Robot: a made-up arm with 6 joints.
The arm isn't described. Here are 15 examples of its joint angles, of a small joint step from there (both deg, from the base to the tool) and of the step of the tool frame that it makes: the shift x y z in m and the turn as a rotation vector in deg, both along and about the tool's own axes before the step.
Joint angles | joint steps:
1: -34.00 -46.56 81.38 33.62 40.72 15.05 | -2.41 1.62 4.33 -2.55 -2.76 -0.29
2: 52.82 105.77 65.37 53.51 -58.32 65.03 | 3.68 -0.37 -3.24 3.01 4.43 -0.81
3: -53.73 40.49 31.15 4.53 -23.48 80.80 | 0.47 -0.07 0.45 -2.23 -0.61 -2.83
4: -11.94 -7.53 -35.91 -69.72 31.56 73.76 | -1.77 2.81 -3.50 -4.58 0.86 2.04
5: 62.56 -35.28 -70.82 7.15 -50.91 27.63 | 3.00 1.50 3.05 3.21 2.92 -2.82
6: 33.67 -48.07 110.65 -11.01 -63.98 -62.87 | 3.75 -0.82 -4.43 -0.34 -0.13 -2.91
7: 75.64 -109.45 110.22 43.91 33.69 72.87 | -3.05 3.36 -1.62 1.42 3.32 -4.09
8: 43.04 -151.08 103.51 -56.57 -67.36 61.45 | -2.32 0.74 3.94 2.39 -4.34 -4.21
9: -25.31 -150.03 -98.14 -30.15 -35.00 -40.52 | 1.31 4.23 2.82 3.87 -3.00 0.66
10: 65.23 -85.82 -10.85 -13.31 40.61 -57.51 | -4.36 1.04 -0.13 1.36 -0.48 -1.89
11: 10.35 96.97 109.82 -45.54 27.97 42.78 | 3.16 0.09 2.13 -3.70 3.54 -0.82
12: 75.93 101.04 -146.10 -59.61 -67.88 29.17 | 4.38 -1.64 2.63 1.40 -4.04 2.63
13: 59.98 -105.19 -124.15 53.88 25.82 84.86 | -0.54 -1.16 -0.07 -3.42 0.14 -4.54
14: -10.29 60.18 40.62 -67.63 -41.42 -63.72 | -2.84 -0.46 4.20 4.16 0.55 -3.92
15: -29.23 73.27 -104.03 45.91 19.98 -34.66 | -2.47 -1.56 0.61 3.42 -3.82 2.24
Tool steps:
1: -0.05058 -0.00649 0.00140 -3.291 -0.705 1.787
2: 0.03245 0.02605 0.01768 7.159 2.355 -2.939
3: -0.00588 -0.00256 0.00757 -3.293 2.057 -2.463
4: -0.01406 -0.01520 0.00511 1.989 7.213 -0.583
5: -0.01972 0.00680 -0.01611 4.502 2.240 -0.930
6: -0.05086 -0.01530 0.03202 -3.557 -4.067 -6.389
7: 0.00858 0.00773 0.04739 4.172 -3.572 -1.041
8: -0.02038 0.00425 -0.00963 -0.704 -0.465 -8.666
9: -0.02306 0.00371 -0.01601 4.247 5.779 -4.320
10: 0.01211 -0.02740 0.00272 -3.284 -0.622 1.380
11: -0.00677 -0.01547 -0.00332 -0.109 1.975 -0.586
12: -0.02305 0.01167 0.00400 -1.936 -4.783 -2.645
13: -0.01892 -0.00246 0.00017 -2.092 5.182 -5.818
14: -0.04742 -0.01848 -0.02568 0.212 7.305 -4.295
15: -0.00683 0.00107 0.00156 5.432 -0.790 1.986
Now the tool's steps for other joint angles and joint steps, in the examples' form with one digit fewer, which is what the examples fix.
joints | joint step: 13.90 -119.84 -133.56 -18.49 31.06 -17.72 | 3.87 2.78 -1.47 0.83 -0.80 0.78
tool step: 0.0072 -0.0076 -0.0004 3.36 -2.41 -0.12
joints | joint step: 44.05 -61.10 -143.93 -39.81 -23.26 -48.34 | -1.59 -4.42 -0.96 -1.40 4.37 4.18
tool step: 0.0062 -0.0011 0.0082 -0.78 -8.19 5.77
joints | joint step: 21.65 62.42 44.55 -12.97 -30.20 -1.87 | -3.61 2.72 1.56 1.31 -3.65 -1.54
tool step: -0.0222 0.0024 -0.0390 -0.32 -4.72 -4.22
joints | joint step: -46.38 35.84 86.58 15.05 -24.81 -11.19 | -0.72 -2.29 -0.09 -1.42 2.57 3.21
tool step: 0.0009 0.0109 -0.0113 0.89 -2.85 2.80
